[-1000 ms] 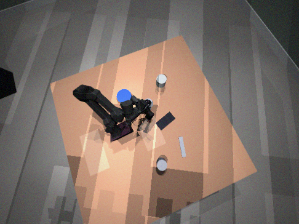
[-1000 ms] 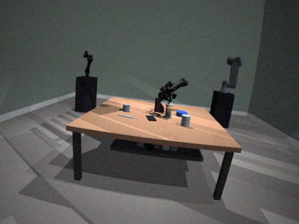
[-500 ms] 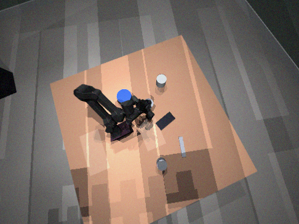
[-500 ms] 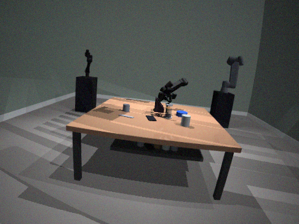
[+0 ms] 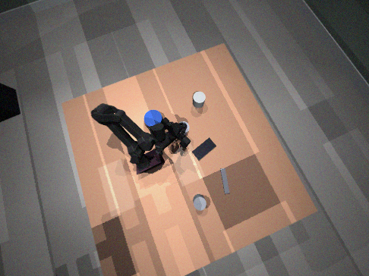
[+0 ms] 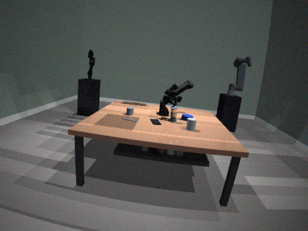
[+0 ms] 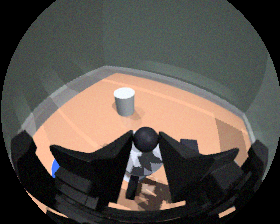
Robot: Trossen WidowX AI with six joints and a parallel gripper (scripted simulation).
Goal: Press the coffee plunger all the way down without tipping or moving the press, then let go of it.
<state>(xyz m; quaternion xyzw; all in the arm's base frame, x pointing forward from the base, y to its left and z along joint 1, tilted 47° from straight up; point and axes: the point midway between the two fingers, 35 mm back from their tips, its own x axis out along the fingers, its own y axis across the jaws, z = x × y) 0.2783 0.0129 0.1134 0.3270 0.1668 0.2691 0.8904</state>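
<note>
The coffee press is 40 mm behind my gripper tip and 80 mm below it. The rest, counted from my gripper tip: pale thin bar: 90 mm ahead, 400 mm to the right, 170 mm below; blue round box: 160 mm behind, 160 mm to the left, 150 mm below.
</note>
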